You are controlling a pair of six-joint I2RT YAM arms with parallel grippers.
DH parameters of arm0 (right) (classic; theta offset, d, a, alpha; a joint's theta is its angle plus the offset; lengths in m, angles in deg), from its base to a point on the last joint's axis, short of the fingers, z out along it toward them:
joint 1: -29.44 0.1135 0.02 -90
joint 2: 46.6 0 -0.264 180
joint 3: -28.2 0 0.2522 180
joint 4: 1.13 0 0.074 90
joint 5: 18.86 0 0 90
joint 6: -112.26 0.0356 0 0
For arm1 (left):
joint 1: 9.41 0.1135 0.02 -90
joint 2: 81.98 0 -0.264 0
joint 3: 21.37 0 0.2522 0
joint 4: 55.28 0 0.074 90
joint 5: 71.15 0 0 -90
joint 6: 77.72 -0.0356 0 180
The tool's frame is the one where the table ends.
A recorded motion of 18 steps. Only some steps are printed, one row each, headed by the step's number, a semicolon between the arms.
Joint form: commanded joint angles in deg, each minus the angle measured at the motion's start. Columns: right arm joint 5, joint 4, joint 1, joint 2, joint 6, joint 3; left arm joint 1, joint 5, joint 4, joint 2, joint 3, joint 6.
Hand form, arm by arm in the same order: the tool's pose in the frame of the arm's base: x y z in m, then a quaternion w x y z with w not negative. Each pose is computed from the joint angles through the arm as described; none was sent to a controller.
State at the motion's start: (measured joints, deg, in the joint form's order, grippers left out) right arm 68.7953 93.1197 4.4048 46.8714 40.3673 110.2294; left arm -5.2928 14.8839 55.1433 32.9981 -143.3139 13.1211
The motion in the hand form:
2: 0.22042 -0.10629 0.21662 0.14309 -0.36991 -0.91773 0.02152; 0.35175 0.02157 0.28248 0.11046 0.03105 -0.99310 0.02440
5: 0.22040 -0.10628 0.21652 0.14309 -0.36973 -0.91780 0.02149; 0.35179 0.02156 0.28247 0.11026 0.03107 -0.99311 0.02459
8: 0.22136 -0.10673 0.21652 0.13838 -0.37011 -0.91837 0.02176; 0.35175 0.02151 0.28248 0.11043 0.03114 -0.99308 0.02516
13: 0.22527 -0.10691 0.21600 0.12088 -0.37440 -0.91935 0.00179; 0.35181 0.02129 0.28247 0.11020 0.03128 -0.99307 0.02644
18: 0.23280 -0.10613 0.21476 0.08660 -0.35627 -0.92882 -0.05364; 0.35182 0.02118 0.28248 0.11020 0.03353 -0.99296 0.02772
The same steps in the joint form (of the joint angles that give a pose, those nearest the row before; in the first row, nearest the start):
2: -1.03 -0.68 -0.22 -1.42 1.03 -2.71; -0.37 1.62 0.20 -1.11 0.24 -1.27
5: -1.03 -0.70 -0.22 -1.42 1.01 -2.73; -0.37 1.60 0.17 -1.12 0.24 -1.27
8: -1.03 -1.18 -0.22 -1.42 1.01 -2.67; -0.37 1.53 0.20 -1.12 0.24 -1.27
13: 1.40 -2.97 -0.22 -1.42 1.07 -2.56; -0.39 1.38 0.17 -1.11 0.24 -1.25
18: 7.72 -6.43 -0.22 -1.42 -1.88 -2.56; -0.39 1.20 0.18 -1.11 0.24 -1.01

